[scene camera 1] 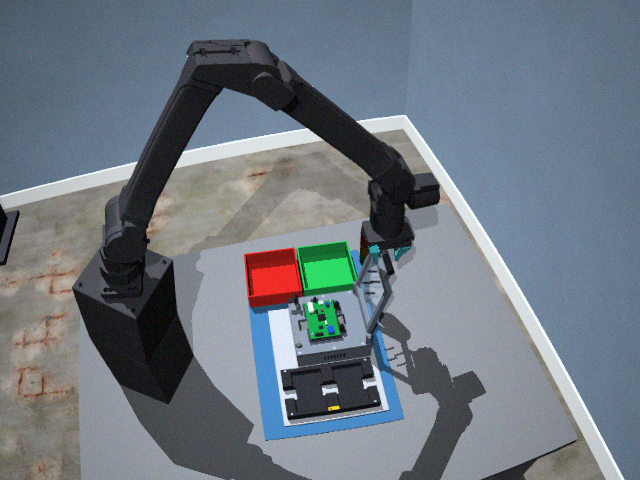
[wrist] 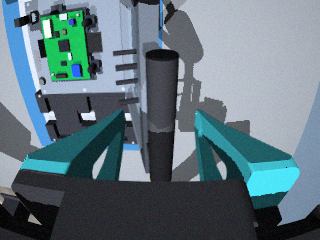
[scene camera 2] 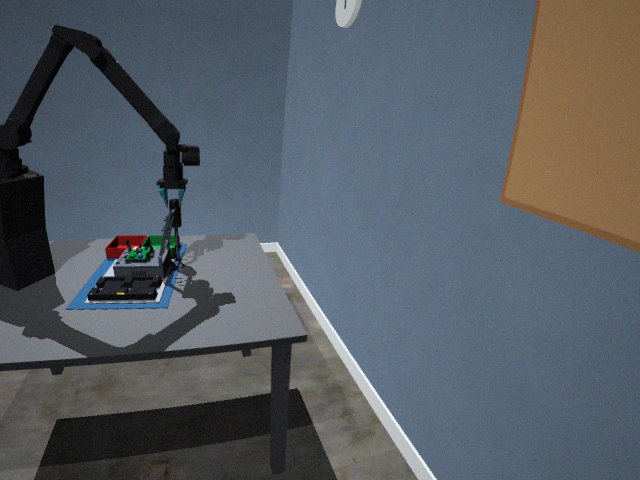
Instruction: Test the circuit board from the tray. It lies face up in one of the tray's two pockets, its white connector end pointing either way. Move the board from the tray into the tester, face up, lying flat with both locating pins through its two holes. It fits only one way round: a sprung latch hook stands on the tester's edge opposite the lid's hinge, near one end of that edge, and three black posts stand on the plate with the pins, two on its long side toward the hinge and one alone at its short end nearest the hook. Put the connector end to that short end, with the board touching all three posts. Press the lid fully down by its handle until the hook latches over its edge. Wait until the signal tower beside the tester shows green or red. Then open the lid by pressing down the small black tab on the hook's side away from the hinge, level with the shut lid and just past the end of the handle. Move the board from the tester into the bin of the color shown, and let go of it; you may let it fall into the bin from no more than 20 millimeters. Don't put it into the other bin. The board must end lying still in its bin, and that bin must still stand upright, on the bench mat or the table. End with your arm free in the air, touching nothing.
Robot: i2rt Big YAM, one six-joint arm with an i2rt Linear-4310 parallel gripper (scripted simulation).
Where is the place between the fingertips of the gripper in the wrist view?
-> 159, 118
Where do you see a red bin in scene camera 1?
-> At 271, 271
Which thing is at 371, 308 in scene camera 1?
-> A clear lid.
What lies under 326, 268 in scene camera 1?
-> A green bin.
